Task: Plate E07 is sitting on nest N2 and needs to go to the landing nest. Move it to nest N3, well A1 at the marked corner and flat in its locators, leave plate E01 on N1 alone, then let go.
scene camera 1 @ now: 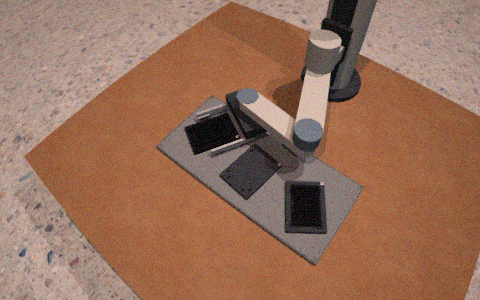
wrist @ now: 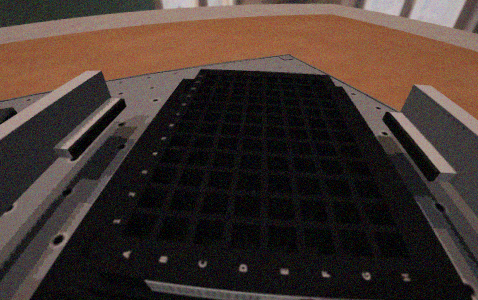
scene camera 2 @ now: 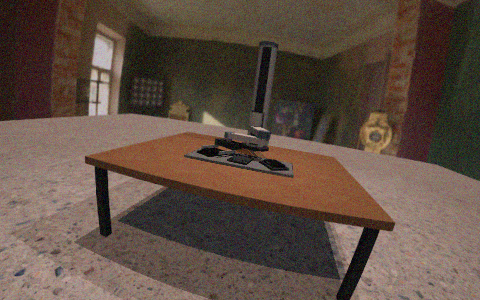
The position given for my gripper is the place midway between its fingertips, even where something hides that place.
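Nothing is carried by my gripper (scene camera 1: pixel 203 133). Looking through the wrist view, I see the gripper (wrist: pixel 252 92) there too.
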